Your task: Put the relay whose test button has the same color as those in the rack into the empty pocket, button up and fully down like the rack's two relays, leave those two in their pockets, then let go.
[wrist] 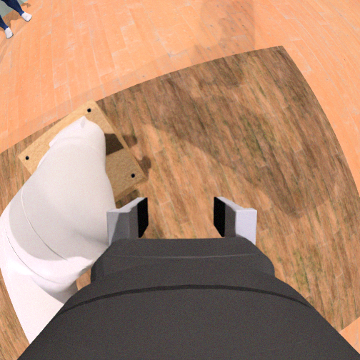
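My gripper (180, 211) is open and empty, high above the wooden table top, with its two fingers wide apart. No relay, test button or rack pocket shows in the wrist view. They may be hidden by the white arm or the dark gripper body, or lie outside the view; I cannot tell which.
A white arm part (65, 200) fills the left side and covers much of a light wooden board (122, 167) with dark holes at its corners. The wooden table top (240, 125) has its far edge toward the upper part. A person's legs (12, 7) show at the top left.
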